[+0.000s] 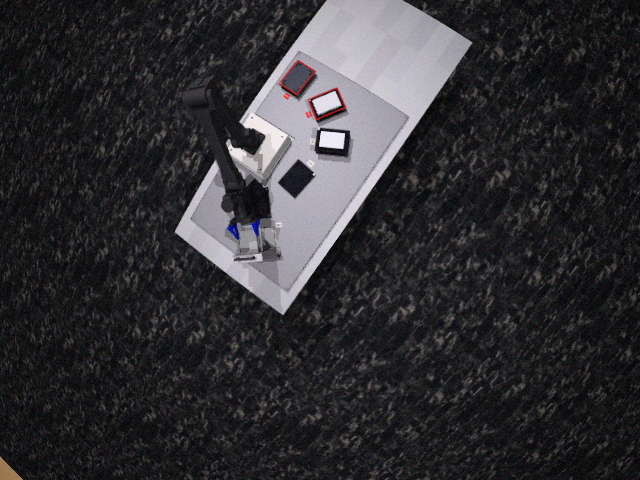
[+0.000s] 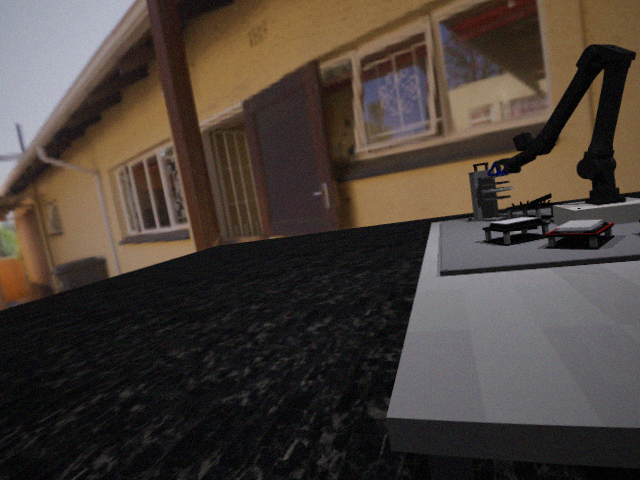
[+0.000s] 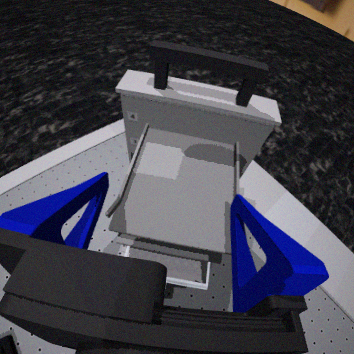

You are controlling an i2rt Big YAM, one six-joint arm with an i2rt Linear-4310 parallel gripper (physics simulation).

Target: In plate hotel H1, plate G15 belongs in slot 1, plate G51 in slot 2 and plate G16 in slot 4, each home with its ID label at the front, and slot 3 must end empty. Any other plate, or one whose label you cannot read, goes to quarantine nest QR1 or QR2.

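Places are measured from the arm's base along level axes (x left, y back, z up), in millimetres.
Where they show: gripper, fingertip midpoint: (image 1: 247,237) (image 2: 494,173) (image 3: 171,189); arm's base, origin of the base link: (image 1: 253,142) (image 2: 604,202).
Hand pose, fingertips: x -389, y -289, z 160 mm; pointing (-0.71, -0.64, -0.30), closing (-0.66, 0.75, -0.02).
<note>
Things, the pixels of their top centre, and the offset from my fingertips. "spot": a spot on its surface instead.
- black nest, middle of its top: (image 2: 514,221) (image 1: 332,140) dx +599, dy -58, dz -161 mm
- second red-edged nest, middle of its top: (image 1: 297,76) dx +801, dy +286, dz -175 mm
- flat black square, surface spot: (image 1: 297,178) spot: dx +348, dy -2, dz -209 mm
Plate hotel H1 (image 1: 248,257) (image 2: 479,198) (image 3: 195,117) stands at the table's end, with a black handle on top and a "4" mark on its back panel. Its top level (image 3: 180,200) looks flat and bare between two side rails; the lower levels are mostly hidden. My gripper (image 1: 247,235) (image 2: 497,169) (image 3: 171,189) is open and empty, its blue fingers on either side of the top level. One white-topped plate (image 1: 332,140) (image 2: 514,220) sits on a black nest (image 1: 332,152). Another white-topped plate (image 1: 326,103) (image 2: 578,225) sits on a red-edged nest (image 1: 343,100). Their ID labels cannot be read.
A second red-edged nest (image 1: 297,78) shows a dark top without a white plate. A flat black square (image 1: 297,178) lies near the white arm base (image 1: 273,155). A dark angular object (image 1: 263,198) (image 2: 532,203) stands between the base and the hotel.
</note>
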